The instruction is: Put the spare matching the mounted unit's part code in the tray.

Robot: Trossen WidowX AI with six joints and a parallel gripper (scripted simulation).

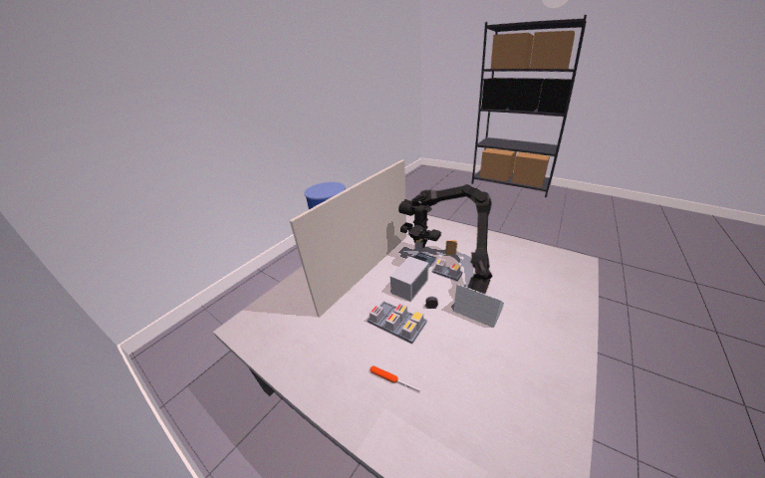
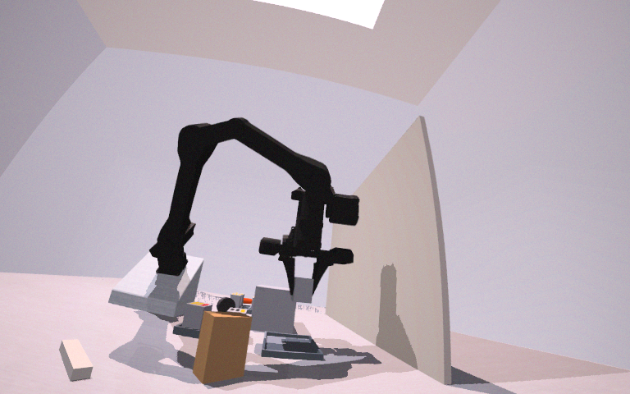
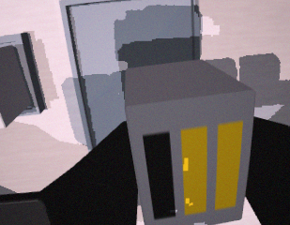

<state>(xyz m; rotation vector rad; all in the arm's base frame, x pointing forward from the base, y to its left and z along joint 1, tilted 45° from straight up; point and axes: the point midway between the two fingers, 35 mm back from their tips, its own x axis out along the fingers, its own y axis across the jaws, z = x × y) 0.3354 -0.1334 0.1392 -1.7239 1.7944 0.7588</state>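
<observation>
My gripper tip is 10 mm past the flat grey tray and 90 mm above it. Round my gripper tip: rack 150 mm behind, 20 mm to the left, 90 mm below; brown box 110 mm behind, 140 mm to the right, 60 mm below; grey mounted unit 40 mm behind, 190 mm to the left, 40 mm below.
</observation>
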